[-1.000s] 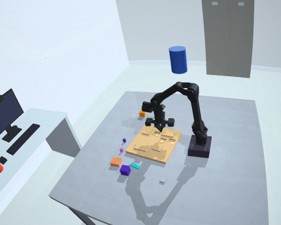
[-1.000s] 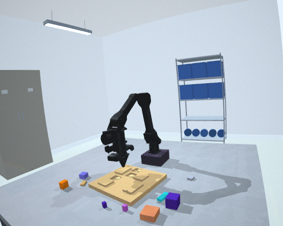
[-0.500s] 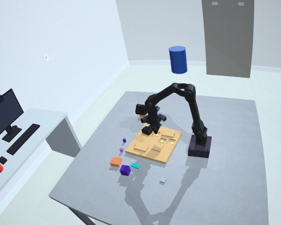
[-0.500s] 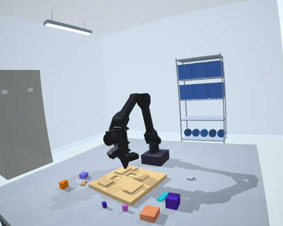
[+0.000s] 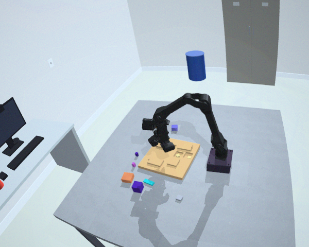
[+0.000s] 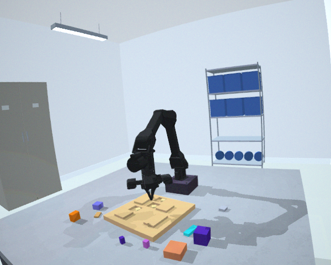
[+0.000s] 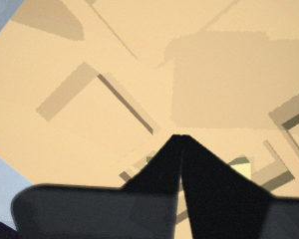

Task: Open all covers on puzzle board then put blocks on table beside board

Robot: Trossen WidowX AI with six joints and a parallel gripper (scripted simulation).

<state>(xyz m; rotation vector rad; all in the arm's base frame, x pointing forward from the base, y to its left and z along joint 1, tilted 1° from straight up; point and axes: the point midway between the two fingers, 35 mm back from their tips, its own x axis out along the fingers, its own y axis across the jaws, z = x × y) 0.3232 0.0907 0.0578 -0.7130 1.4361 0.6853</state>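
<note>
The puzzle board is 10 mm behind my gripper tip, 30 mm to the right of it and 60 mm below it. From my gripper tip the other things lie so: purple block 200 mm ahead, 40 mm to the left, 70 mm below; then magenta block 170 mm ahead, 130 mm to the left, 70 mm below; then cyan bar 10 mm ahead, 200 mm to the left, 80 mm below.
</note>
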